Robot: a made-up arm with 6 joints.
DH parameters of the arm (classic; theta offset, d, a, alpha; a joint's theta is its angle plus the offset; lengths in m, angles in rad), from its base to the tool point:
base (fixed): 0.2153 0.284 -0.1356 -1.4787
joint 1: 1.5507 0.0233 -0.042 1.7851
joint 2: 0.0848 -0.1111 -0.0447 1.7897
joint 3: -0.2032 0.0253 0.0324 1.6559
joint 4: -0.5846 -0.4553 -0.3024 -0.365
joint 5: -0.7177 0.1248 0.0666 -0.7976
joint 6: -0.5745 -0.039 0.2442 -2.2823
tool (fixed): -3.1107 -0.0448 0 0
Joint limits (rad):
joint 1: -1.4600..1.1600
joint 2: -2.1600..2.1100
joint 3: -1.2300..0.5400
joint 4: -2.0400..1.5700
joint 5: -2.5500..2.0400
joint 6: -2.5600..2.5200
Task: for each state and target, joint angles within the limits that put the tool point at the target. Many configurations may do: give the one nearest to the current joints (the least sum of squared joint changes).
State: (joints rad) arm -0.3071 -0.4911 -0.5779 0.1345 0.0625 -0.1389
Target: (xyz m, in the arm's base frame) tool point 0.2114 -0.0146 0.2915
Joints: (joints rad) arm 0.5014 -0.4944 -0.8830 0.4234 -0.7575 -0.1584
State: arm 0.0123 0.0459 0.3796 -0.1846 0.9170 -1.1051
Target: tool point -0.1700 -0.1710 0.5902
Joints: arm 0.1080 -0.1174 0.3812 -0.0388 0.9302 -1.0636
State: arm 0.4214 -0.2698 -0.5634 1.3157 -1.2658 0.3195
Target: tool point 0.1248 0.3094 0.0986
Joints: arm 0.5432 -0.3688 -0.6549 1.3135 -1.4108 0.3593
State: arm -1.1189 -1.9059 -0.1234 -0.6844 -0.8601 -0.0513
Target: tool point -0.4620 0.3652 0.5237
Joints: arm -1.0706 -2.1125 0.0176 -0.5505 -1.0214 -0.0311
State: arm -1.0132 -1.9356 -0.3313 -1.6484 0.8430 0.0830
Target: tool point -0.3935 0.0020 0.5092
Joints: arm -0.6055 -2.0022 -0.2618 -1.5664 0.1465 -0.2106
